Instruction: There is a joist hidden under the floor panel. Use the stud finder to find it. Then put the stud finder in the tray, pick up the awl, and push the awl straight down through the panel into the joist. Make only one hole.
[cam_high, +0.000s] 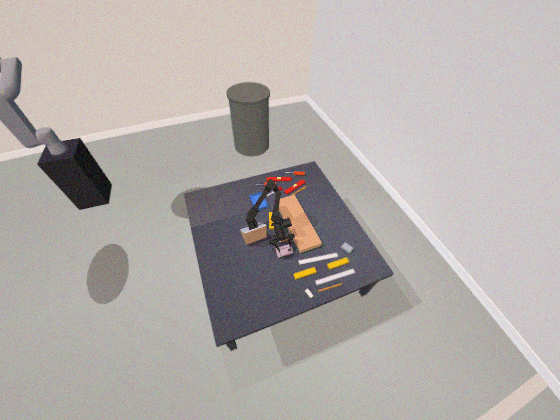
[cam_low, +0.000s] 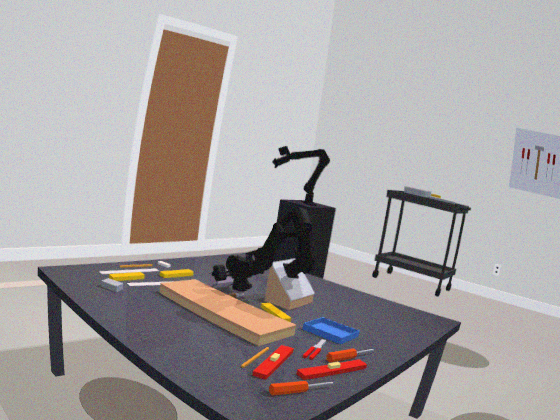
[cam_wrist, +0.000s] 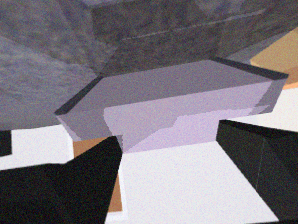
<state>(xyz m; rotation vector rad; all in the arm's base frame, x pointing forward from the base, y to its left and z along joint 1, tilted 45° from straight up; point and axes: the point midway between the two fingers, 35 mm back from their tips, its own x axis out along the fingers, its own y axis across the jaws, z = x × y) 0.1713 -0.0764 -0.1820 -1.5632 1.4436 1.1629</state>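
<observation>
Right now my gripper tip is 2 cm short of the stud finder and 1 cm above it. The rest, counted from my gripper tip: grey block 47 cm ahead, 9 cm to the right, 5 cm below; then blue tray 55 cm to the left, 6 cm behind, 5 cm below; then awl 12 cm to the left, 5 cm below, 1 cm ahead.
</observation>
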